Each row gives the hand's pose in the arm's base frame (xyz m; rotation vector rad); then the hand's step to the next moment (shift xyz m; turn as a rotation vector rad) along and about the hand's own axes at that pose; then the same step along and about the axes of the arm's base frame.
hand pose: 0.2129 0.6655 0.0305 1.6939 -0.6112 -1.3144
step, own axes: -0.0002 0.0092 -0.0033 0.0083 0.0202 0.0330
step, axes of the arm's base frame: 0.0042 -0.0032 0.0082 -0.0257 -0.0278 0.0115
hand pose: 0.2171 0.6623 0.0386 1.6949 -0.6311 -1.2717
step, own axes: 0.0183 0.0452 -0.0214 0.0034 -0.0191 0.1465
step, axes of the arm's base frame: 0.0313 -0.0284 0.0324 -0.1377 -0.0455 -0.0285
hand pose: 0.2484 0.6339 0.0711 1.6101 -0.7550 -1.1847
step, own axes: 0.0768 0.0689 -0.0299 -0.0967 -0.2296 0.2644
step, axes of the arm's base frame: 0.0580 -0.0811 0.0401 -0.2946 0.0753 -0.1988
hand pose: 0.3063 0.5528 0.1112 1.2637 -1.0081 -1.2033
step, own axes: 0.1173 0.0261 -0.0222 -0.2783 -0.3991 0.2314
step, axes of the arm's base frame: 0.0398 -0.1146 0.0143 -0.3014 0.2715 -0.3546
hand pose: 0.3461 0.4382 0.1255 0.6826 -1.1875 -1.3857
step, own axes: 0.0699 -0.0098 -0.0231 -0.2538 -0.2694 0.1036
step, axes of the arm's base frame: 0.0033 -0.0742 -0.0007 -0.1425 0.2320 -0.2713
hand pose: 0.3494 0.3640 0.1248 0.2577 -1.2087 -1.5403
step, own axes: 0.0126 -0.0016 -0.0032 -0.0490 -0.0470 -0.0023
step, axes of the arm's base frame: -0.0034 -0.0124 0.0026 -0.0088 0.0333 -0.0586
